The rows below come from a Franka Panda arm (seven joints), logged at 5 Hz.
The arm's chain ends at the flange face. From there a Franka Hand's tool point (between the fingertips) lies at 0.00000 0.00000 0.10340 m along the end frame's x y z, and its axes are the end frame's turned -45 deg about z.
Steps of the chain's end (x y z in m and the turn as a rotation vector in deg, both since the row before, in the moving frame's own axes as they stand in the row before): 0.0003, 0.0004, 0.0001, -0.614, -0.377, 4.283; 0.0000, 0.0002, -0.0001, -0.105, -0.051, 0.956; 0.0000, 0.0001, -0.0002, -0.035, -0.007, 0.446; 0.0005, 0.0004, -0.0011, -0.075, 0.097, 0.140; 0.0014, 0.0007, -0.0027, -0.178, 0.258, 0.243
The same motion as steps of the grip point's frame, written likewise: -0.0013, 0.0007, 0.0001, -0.168, -0.701, 4.283; -0.0003, 0.0002, -0.0001, -0.038, -0.110, 0.956; -0.0001, 0.0001, -0.0002, -0.020, -0.030, 0.446; 0.0001, 0.0009, -0.0011, -0.122, 0.016, 0.140; 0.0006, 0.0020, -0.0027, -0.308, 0.057, 0.243
